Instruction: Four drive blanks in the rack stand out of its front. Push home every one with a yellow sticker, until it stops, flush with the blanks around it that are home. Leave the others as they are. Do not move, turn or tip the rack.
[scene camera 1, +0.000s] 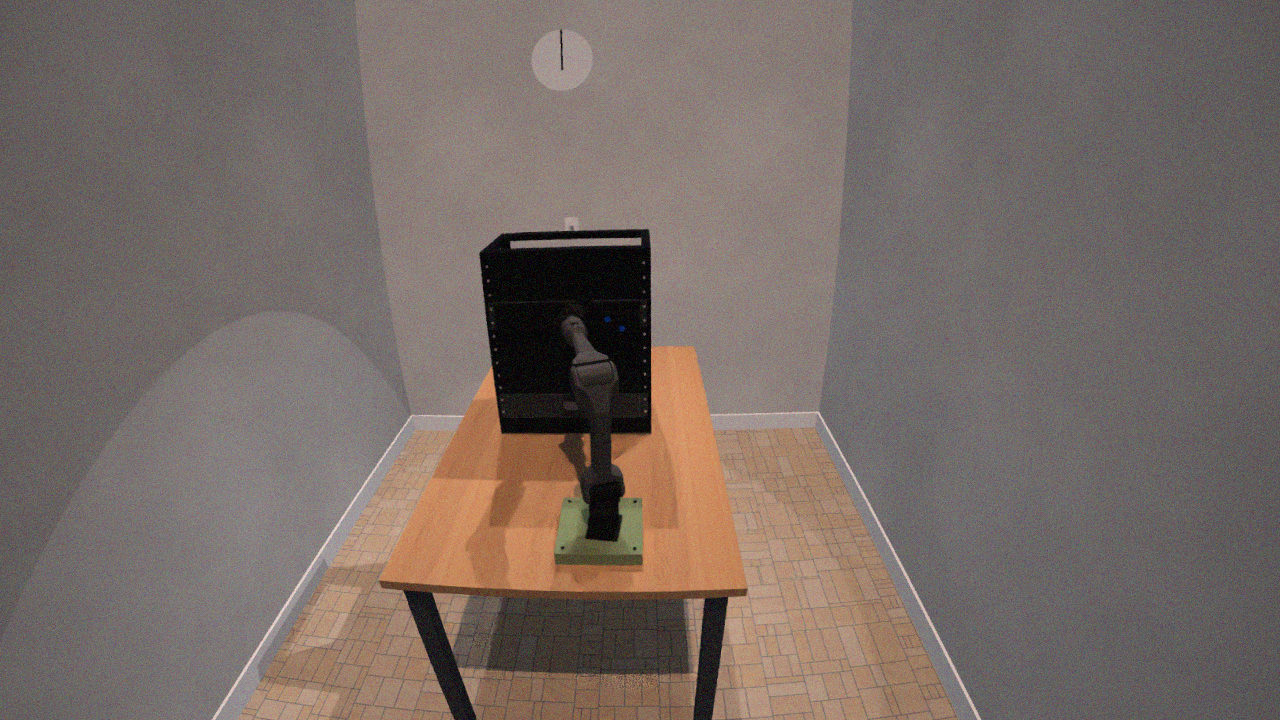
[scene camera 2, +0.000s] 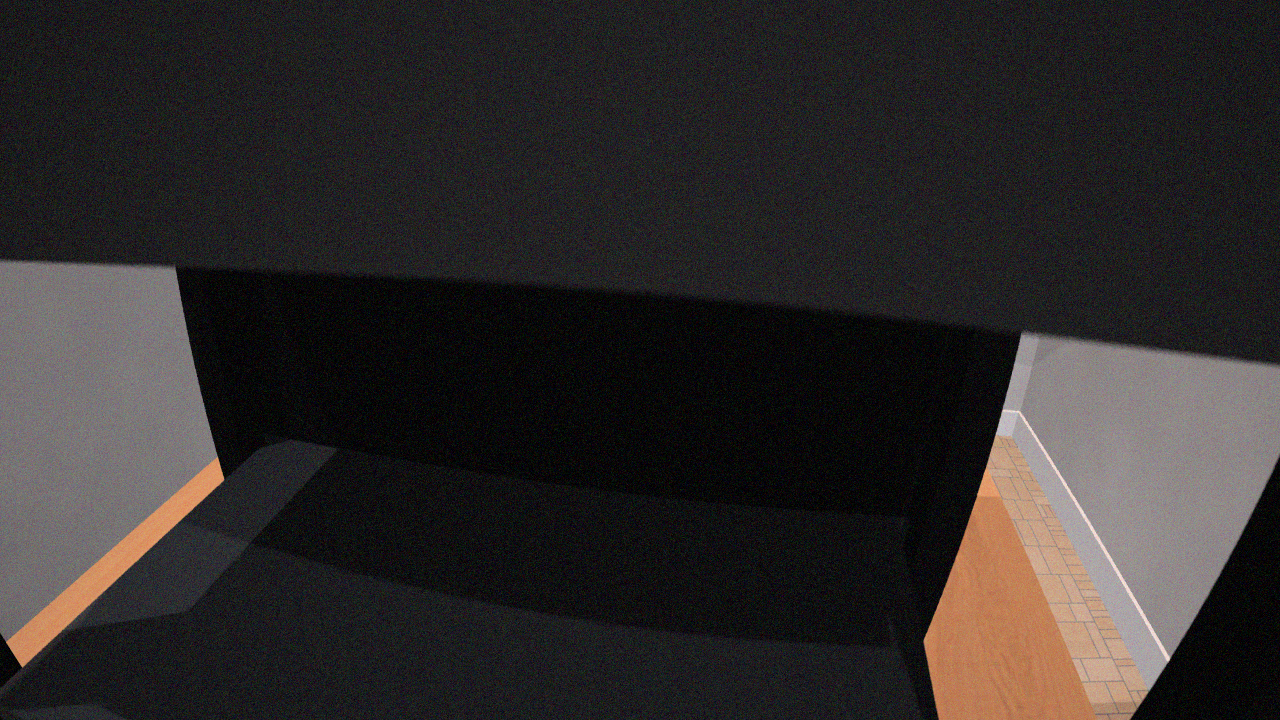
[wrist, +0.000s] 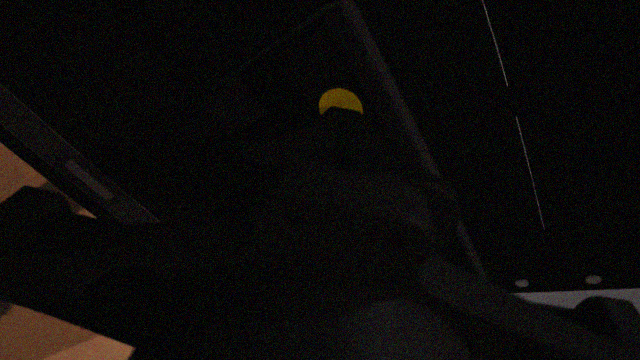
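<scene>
The black rack (scene camera 1: 568, 273) stands upright on the table, its front toward the arm; scene camera 2 shows dark rack panels (scene camera 2: 626, 134) from close by. In the wrist view a yellow sticker (wrist: 340, 97) shows on a dark blank, its lower part covered by my gripper (wrist: 341, 129). The gripper looks shut, its fingers together in one dark tip at the sticker; contact is too dark to tell. In scene camera 1 the gripper (scene camera 1: 571, 311) is at the rack's front, left of two blue stickers (scene camera 1: 607, 319) (scene camera 1: 622, 328). How far the blanks stand out is hard to see.
The arm stands on a green base plate (scene camera 1: 599, 556) near the front edge of the wooden table (scene camera 1: 689, 537). A grey panel (scene camera 1: 528, 405) crosses the rack's lower front. The rack's right flange has pale holes (wrist: 593, 279). Grey walls stand around the table.
</scene>
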